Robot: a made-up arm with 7 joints. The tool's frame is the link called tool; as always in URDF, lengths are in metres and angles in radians.
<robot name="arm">
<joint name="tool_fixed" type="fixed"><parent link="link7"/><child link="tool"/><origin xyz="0 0 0"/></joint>
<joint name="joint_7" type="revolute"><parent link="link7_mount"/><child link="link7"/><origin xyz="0 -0.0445 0" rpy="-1.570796 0 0"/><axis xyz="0 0 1"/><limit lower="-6.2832" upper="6.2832" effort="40" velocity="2"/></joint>
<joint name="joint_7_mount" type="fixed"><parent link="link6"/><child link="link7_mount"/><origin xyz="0 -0.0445 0"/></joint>
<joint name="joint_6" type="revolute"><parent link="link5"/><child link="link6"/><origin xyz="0 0 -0.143" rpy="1.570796 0 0"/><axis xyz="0 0 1"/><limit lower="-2.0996" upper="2.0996" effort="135" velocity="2.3"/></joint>
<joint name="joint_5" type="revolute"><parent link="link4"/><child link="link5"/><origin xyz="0 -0.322 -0.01" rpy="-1.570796 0 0"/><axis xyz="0 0 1"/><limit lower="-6.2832" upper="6.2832" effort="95" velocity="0.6"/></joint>
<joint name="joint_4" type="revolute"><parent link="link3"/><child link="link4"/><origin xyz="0 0.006 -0.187" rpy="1.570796 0 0"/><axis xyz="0 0 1"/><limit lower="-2.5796" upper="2.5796" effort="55" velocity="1.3"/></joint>
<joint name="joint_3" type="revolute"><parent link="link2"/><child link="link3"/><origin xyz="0 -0.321 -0.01" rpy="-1.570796 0 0"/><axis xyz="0 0 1"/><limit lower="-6.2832" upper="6.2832" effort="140" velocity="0.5"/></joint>
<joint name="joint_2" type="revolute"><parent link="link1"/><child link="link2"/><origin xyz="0 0.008 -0.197" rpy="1.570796 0 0"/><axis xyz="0 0 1"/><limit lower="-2.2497" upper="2.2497" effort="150" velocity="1.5"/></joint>
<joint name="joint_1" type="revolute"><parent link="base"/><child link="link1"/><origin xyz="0 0 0.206" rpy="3.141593 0 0"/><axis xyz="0 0 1"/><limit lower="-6.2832" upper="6.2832" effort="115" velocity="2.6"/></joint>
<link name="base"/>
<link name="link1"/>
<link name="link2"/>
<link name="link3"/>
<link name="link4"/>
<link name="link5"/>
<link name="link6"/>
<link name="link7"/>
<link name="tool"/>
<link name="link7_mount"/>
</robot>
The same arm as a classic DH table. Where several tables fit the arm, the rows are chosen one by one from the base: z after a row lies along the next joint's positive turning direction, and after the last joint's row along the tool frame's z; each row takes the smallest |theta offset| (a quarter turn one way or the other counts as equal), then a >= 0, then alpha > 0; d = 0 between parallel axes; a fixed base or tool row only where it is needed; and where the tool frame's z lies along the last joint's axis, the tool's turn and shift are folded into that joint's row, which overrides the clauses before.
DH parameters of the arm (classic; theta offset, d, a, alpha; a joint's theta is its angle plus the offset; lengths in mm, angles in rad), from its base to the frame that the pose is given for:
base (fixed): 0 0 0 3.1416
joint_1: 0 -403 0 1.5708
joint_2: 0 -18 0 -1.5708
joint_3: 0 -508 0 1.5708
joint_4: 0 -16 0 -1.5708
joint_5: 0 -465 0 1.5708
joint_6: 0 0 0 -1.5708
joint_7: 0 -89 0 0
Joint limits (rad, base to tool): -6.2832..6.2832 -2.2497..2.2497 -6.2832..6.2832 -2.5796..2.5796 -6.2832..6.2832 -2.0996..2.0996 -6.2832..6.2832

